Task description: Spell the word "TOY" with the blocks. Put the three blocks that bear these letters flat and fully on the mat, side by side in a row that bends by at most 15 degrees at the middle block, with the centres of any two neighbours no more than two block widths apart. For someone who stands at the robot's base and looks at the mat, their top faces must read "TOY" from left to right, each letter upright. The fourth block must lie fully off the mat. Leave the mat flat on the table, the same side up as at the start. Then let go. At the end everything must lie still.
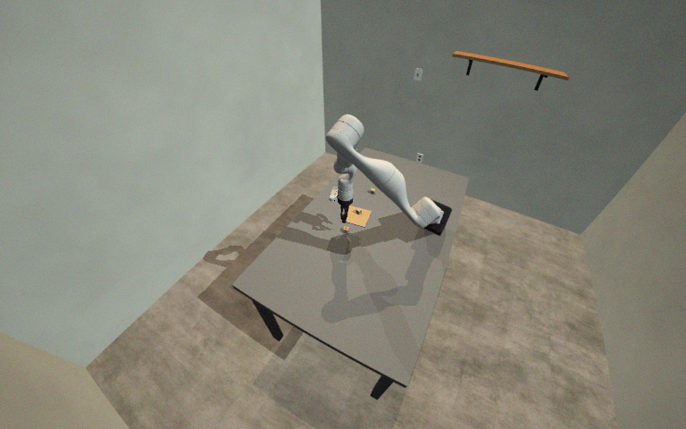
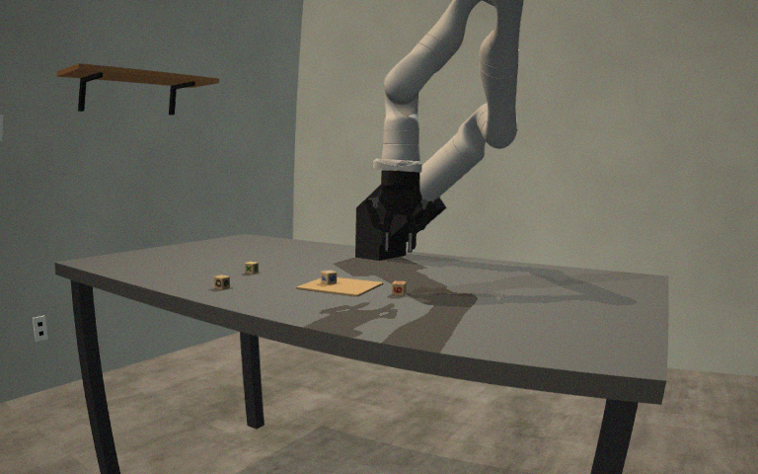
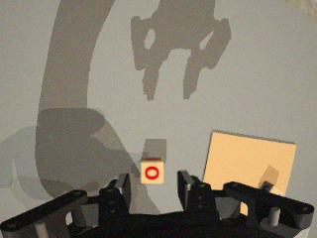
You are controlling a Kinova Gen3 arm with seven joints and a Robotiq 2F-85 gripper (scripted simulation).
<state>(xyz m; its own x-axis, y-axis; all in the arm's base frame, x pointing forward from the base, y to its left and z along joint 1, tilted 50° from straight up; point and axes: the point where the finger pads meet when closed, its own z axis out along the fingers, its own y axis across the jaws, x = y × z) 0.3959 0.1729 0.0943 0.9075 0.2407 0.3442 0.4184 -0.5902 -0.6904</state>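
Right now the tan mat is 14 cm to the right of my hand, 10 cm below it and 1 cm ahead of it. From my hand the other things lie so: block 9 cm below, 1 cm behind.
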